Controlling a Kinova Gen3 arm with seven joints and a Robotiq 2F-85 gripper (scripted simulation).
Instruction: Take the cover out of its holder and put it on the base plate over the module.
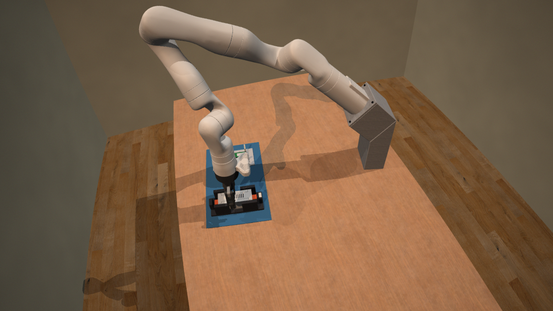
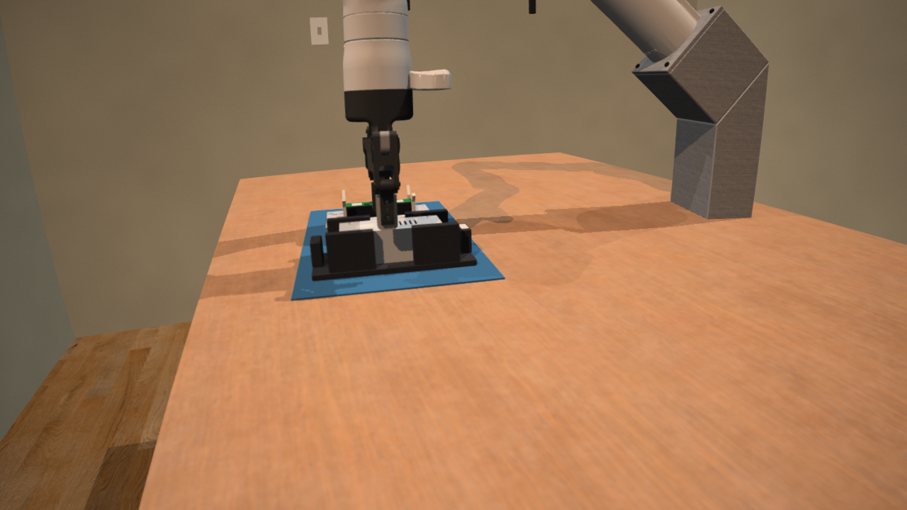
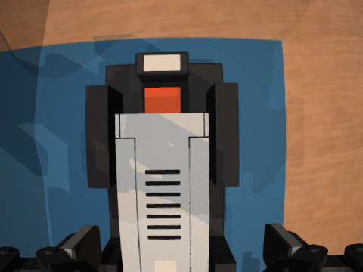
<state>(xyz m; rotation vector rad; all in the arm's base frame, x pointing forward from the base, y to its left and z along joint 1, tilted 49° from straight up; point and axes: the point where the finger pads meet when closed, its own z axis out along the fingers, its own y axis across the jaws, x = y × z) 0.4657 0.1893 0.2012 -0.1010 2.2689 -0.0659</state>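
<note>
My hand is 1 cm past the light grey cover, 1 cm to the left of it and 4 cm above it.
</note>
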